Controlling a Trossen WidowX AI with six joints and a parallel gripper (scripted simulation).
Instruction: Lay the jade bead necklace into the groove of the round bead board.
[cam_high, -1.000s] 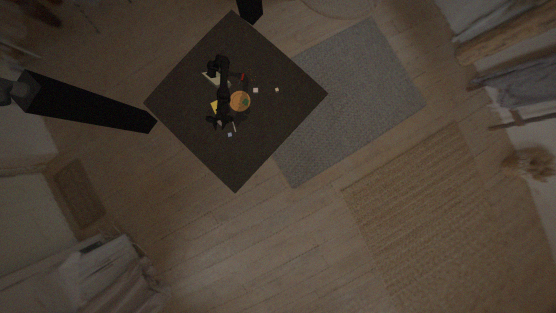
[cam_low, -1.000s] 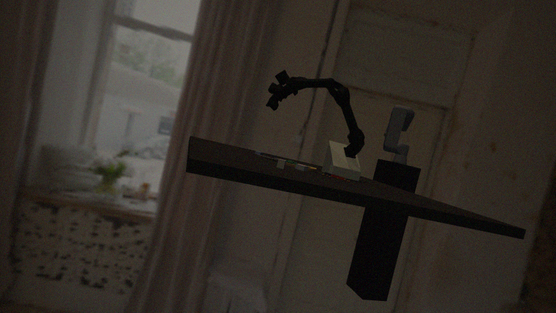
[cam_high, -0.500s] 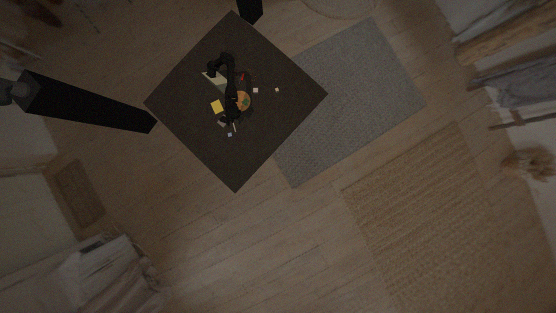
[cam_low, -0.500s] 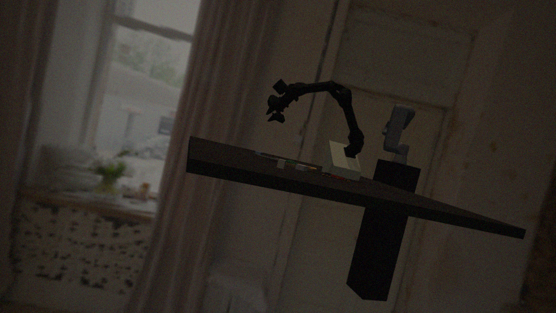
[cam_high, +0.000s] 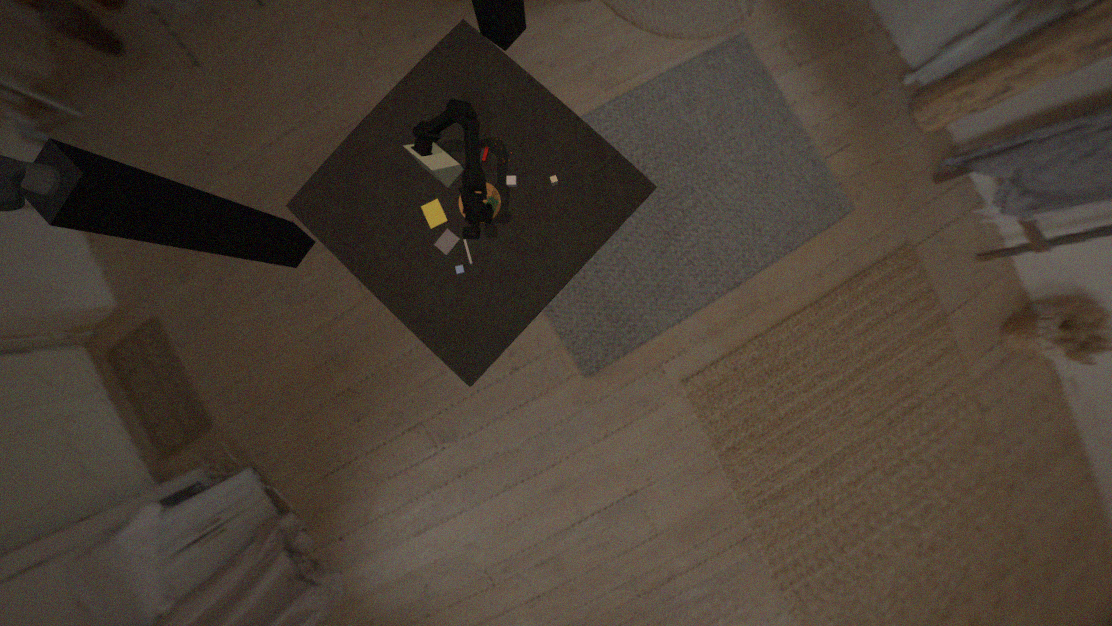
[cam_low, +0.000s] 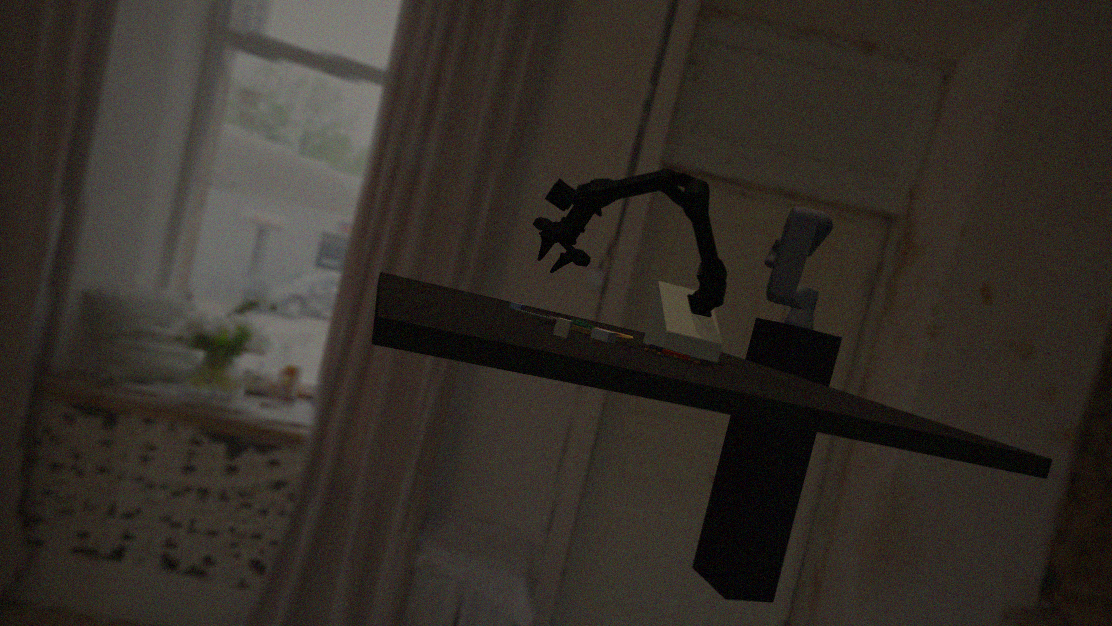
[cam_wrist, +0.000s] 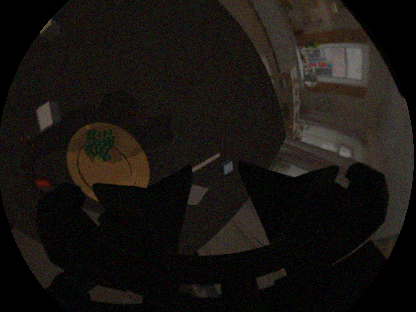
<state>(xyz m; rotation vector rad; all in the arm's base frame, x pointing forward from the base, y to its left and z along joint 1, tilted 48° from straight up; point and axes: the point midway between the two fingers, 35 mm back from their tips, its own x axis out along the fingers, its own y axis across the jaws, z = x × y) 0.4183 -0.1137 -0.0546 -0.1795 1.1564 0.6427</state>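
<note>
Right now my gripper tip is 14 cm past the round bead board, 13 cm to the right of it and 13 cm above it. Also, from my gripper tip: small blue piece 17 cm to the right, 13 cm below, 1 cm behind; white stick 14 cm below, 9 cm to the right, 3 cm behind; grey square 14 cm below, 14 cm behind, 11 cm to the right.
</note>
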